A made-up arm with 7 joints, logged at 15 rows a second.
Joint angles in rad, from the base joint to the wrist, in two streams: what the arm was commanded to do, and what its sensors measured. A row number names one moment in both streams.
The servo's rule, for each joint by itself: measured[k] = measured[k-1] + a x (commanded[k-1-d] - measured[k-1]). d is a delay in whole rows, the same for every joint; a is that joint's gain. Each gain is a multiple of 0.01, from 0.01 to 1. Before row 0 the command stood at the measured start. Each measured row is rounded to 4 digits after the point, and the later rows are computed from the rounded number. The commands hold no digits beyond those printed.
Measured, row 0: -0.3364 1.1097 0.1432 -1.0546 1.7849 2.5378 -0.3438
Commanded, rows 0 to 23: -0.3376 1.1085 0.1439 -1.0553 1.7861 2.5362 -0.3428; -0.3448 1.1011 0.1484 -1.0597 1.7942 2.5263 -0.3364; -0.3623 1.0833 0.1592 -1.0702 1.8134 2.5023 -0.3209; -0.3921 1.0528 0.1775 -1.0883 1.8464 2.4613 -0.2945; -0.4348 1.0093 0.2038 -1.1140 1.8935 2.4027 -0.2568; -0.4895 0.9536 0.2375 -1.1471 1.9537 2.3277 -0.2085; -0.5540 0.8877 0.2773 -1.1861 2.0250 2.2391 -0.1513; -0.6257 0.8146 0.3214 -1.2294 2.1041 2.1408 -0.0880; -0.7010 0.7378 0.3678 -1.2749 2.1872 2.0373 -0.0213; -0.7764 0.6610 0.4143 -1.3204 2.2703 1.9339 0.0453; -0.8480 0.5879 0.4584 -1.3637 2.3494 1.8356 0.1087; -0.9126 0.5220 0.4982 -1.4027 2.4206 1.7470 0.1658; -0.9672 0.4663 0.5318 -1.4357 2.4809 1.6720 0.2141; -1.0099 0.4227 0.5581 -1.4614 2.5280 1.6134 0.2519; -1.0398 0.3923 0.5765 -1.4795 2.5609 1.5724 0.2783; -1.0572 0.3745 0.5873 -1.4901 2.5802 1.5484 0.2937; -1.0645 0.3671 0.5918 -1.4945 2.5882 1.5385 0.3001; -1.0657 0.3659 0.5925 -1.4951 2.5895 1.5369 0.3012; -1.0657 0.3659 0.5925 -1.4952 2.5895 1.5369 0.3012; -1.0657 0.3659 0.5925 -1.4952 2.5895 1.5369 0.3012; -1.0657 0.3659 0.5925 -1.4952 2.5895 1.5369 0.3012; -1.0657 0.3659 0.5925 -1.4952 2.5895 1.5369 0.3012; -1.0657 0.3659 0.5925 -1.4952 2.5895 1.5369 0.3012; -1.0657 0.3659 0.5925 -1.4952 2.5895 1.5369 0.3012
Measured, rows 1 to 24: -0.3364 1.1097 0.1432 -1.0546 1.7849 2.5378 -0.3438; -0.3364 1.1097 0.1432 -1.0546 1.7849 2.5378 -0.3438; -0.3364 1.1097 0.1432 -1.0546 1.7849 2.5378 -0.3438; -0.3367 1.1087 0.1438 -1.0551 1.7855 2.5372 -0.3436; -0.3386 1.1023 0.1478 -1.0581 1.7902 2.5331 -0.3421; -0.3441 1.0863 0.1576 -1.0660 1.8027 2.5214 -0.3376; -0.3551 1.0582 0.1747 -1.0805 1.8263 2.4986 -0.3285; -0.3734 1.0171 0.1997 -1.1023 1.8626 2.4622 -0.3134; -0.4001 0.9638 0.2322 -1.1314 1.9118 2.4111 -0.2914; -0.4355 0.8999 0.2710 -1.1670 1.9729 2.3457 -0.2620; -0.4792 0.8282 0.3143 -1.2076 2.0437 2.2678 -0.2255; -0.5302 0.7523 0.3603 -1.2513 2.1212 2.1802 -0.1826; -0.5868 0.6756 0.4067 -1.2962 2.2017 2.0866 -0.1347; -0.6469 0.6019 0.4512 -1.3401 2.2815 1.9912 -0.0836; -0.7080 0.5348 0.4916 -1.3808 2.3566 1.8984 -0.0312; -0.7676 0.4773 0.5262 -1.4165 2.4237 1.8124 0.0203; -0.8233 0.4314 0.5536 -1.4457 2.4800 1.7368 0.0689; -0.8731 0.3986 0.5733 -1.4677 2.5237 1.6743 0.1129; -0.9154 0.3784 0.5853 -1.4823 2.5542 1.6265 0.1509; -0.9497 0.3689 0.5909 -1.4902 2.5726 1.5931 0.1822; -0.9764 0.3664 0.5923 -1.4934 2.5817 1.5717 0.2072; -0.9969 0.3660 0.5925 -1.4946 2.5859 1.5585 0.2269; -1.0127 0.3659 0.5925 -1.4950 2.5878 1.5503 0.2425; -1.0249 0.3659 0.5925 -1.4951 2.5887 1.5452 0.2548
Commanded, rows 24 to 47: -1.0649 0.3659 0.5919 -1.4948 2.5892 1.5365 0.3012; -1.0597 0.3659 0.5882 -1.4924 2.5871 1.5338 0.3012; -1.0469 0.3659 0.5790 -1.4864 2.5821 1.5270 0.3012; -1.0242 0.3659 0.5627 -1.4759 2.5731 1.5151 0.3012; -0.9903 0.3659 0.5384 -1.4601 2.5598 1.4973 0.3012; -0.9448 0.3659 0.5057 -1.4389 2.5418 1.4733 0.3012; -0.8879 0.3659 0.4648 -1.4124 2.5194 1.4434 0.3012; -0.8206 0.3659 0.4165 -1.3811 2.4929 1.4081 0.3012; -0.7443 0.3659 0.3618 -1.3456 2.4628 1.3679 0.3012; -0.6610 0.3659 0.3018 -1.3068 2.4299 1.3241 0.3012; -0.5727 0.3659 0.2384 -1.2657 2.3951 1.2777 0.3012; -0.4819 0.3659 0.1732 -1.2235 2.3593 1.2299 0.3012; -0.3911 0.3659 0.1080 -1.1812 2.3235 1.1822 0.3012; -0.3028 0.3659 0.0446 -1.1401 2.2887 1.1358 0.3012; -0.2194 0.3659 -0.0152 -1.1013 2.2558 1.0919 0.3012; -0.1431 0.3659 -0.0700 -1.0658 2.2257 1.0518 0.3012; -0.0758 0.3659 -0.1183 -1.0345 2.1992 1.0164 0.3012; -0.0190 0.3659 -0.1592 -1.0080 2.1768 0.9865 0.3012; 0.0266 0.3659 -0.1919 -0.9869 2.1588 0.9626 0.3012; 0.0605 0.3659 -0.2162 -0.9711 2.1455 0.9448 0.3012; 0.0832 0.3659 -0.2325 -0.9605 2.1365 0.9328 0.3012; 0.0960 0.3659 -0.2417 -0.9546 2.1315 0.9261 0.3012; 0.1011 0.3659 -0.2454 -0.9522 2.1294 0.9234 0.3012; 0.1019 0.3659 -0.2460 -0.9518 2.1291 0.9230 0.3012
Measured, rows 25 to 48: -1.0343 0.3659 0.5925 -1.4952 2.5891 1.5420 0.2645; -1.0415 0.3659 0.5925 -1.4952 2.5893 1.5401 0.2722; -1.0471 0.3659 0.5925 -1.4952 2.5894 1.5389 0.2783; -1.0512 0.3659 0.5920 -1.4949 2.5893 1.5380 0.2831; -1.0532 0.3659 0.5887 -1.4933 2.5881 1.5364 0.2869; -1.0518 0.3659 0.5804 -1.4888 2.5849 1.5328 0.2899; -1.0455 0.3659 0.5652 -1.4804 2.5785 1.5261 0.2923; -1.0328 0.3659 0.5422 -1.4672 2.5684 1.5152 0.2942; -1.0126 0.3659 0.5108 -1.4488 2.5540 1.4993 0.2957; -0.9839 0.3659 0.4712 -1.4251 2.5353 1.4781 0.2969; -0.9463 0.3659 0.4242 -1.3965 2.5124 1.4515 0.2978; -0.8998 0.3659 0.3705 -1.3634 2.4856 1.4197 0.2985; -0.8449 0.3659 0.3114 -1.3266 2.4555 1.3834 0.2991; -0.7823 0.3659 0.2486 -1.2870 2.4229 1.3432 0.2995; -0.7132 0.3659 0.1838 -1.2457 2.3886 1.3001 0.2999; -0.6391 0.3659 0.1186 -1.2038 2.3534 1.2553 0.3002; -0.5618 0.3659 0.0550 -1.1624 2.3185 1.2099 0.3004; -0.4830 0.3659 -0.0054 -1.1227 2.2846 1.1651 0.3006; -0.4048 0.3659 -0.0610 -1.0857 2.2528 1.1220 0.3007; -0.3291 0.3659 -0.1103 -1.0524 2.2239 1.0819 0.3008; -0.2578 0.3659 -0.1524 -1.0235 2.1985 1.0456 0.3009; -0.1924 0.3659 -0.1864 -0.9997 2.1771 1.0141 0.3010; -0.1342 0.3659 -0.2120 -0.9811 2.1600 0.9878 0.3010; -0.0842 0.3659 -0.2296 -0.9677 2.1473 0.9669 0.3010
